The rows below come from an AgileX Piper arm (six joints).
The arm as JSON. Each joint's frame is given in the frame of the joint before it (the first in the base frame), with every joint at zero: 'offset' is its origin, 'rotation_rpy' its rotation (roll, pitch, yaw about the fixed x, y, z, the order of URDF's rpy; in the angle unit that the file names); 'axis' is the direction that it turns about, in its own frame. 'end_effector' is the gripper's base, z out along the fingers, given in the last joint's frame.
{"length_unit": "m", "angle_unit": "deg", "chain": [
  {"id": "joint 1", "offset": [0.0, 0.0, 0.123], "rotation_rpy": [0.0, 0.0, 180.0], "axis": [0.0, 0.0, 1.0]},
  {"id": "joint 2", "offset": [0.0, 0.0, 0.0], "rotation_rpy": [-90.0, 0.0, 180.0], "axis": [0.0, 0.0, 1.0]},
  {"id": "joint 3", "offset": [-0.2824, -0.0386, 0.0], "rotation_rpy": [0.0, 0.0, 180.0], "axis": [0.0, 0.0, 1.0]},
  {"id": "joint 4", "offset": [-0.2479, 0.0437, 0.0], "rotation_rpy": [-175.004, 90.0, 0.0], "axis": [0.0, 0.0, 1.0]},
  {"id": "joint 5", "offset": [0.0, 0.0, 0.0], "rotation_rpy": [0.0, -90.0, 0.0], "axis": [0.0, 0.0, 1.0]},
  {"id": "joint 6", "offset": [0.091, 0.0, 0.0], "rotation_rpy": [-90.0, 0.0, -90.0], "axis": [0.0, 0.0, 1.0]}
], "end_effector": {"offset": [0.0, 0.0, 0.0], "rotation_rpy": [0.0, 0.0, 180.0]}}
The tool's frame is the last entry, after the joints.
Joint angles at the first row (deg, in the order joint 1, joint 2, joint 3, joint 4, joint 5, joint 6):
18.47, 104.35, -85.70, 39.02, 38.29, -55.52
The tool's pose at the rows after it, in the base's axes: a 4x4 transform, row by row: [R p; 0 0 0 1], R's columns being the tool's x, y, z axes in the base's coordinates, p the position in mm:
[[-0.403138 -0.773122 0.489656 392.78], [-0.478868 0.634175 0.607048 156.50], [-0.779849 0.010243 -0.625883 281.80], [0 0 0 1]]
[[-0.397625 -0.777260 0.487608 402.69], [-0.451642 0.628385 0.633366 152.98], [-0.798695 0.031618 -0.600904 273.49], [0 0 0 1]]
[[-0.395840 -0.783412 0.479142 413.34], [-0.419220 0.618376 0.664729 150.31], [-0.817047 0.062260 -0.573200 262.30], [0 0 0 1]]
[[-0.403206 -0.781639 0.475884 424.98], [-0.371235 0.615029 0.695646 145.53], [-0.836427 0.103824 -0.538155 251.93], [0 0 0 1]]
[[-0.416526 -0.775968 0.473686 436.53], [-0.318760 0.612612 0.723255 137.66], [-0.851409 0.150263 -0.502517 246.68], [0 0 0 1]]
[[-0.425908 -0.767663 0.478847 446.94], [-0.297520 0.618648 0.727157 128.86], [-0.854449 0.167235 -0.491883 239.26], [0 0 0 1]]
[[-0.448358 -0.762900 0.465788 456.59], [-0.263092 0.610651 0.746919 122.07], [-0.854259 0.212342 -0.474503 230.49], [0 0 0 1]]
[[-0.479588 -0.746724 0.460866 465.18], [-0.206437 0.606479 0.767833 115.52], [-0.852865 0.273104 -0.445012 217.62], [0 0 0 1]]
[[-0.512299 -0.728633 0.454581 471.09], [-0.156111 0.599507 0.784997 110.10], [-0.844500 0.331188 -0.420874 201.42], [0 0 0 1]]
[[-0.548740 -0.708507 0.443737 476.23], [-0.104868 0.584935 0.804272 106.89], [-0.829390 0.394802 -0.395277 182.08], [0 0 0 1]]
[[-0.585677 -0.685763 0.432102 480.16], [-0.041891 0.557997 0.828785 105.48], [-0.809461 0.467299 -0.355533 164.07], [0 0 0 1]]
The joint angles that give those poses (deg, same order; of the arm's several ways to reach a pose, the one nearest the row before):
16.21, 106.01, -85.70, 45.74, 38.53, -61.59
14.90, 108.08, -86.33, 51.11, 38.70, -66.55
13.65, 110.67, -87.09, 57.09, 39.40, -71.83
12.16, 113.38, -88.19, 63.12, 40.54, -76.25
10.35, 115.78, -90.09, 67.50, 42.69, -78.43
8.83, 117.96, -91.74, 69.06, 43.68, -79.52
7.44, 120.55, -93.72, 71.12, 45.97, -79.86
6.16, 123.22, -94.70, 74.93, 47.68, -80.89
5.14, 125.76, -94.83, 78.57, 49.12, -82.23
4.42, 128.70, -94.99, 82.26, 50.78, -83.44
3.90, 131.63, -95.20, 86.47, 53.03, -84.33

